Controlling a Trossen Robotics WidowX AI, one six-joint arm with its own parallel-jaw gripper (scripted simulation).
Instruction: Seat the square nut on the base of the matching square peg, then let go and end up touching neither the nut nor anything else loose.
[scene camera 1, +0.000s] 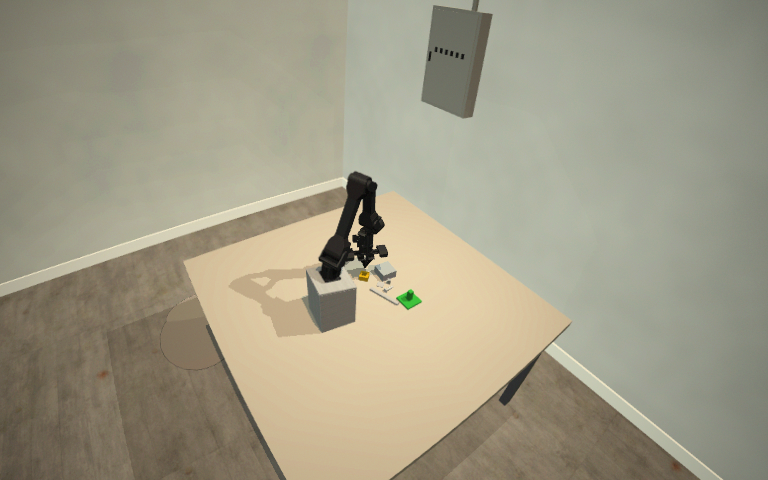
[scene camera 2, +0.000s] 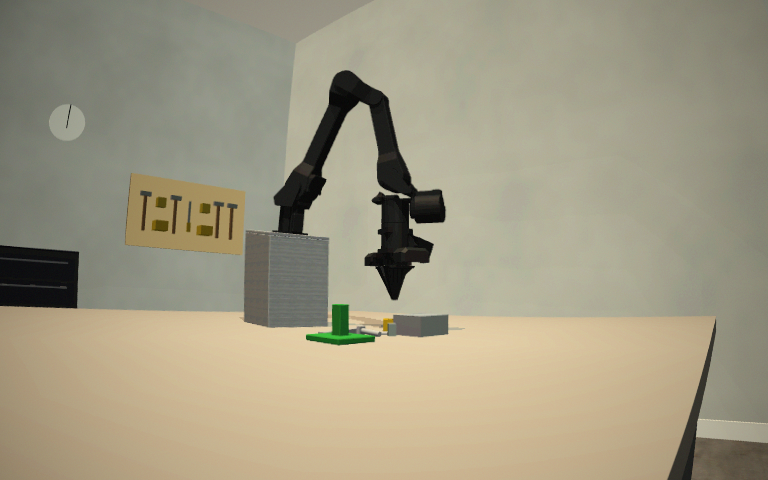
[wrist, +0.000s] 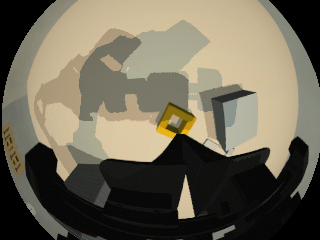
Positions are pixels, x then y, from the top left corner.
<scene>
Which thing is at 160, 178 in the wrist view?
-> My gripper.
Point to a grey block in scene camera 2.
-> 416, 325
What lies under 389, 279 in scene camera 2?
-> My gripper.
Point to a grey block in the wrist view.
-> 236, 114
</scene>
